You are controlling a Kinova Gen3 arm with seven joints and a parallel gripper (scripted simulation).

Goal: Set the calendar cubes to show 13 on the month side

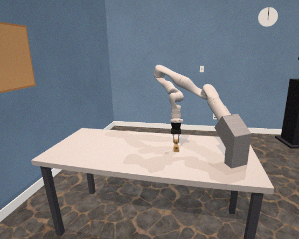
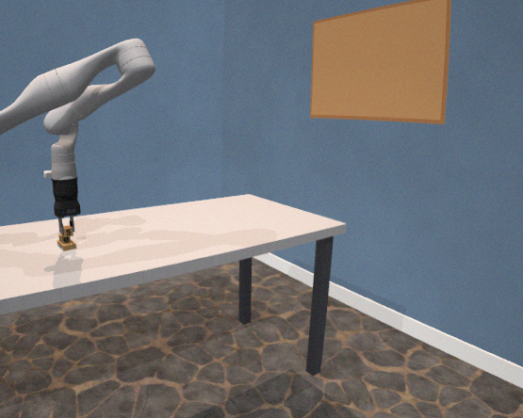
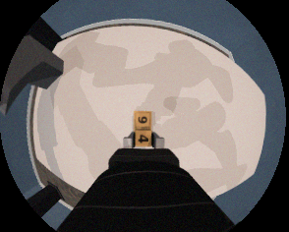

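Right now my hand is 20 mm to the right of the wooden tray and 60 mm above it.
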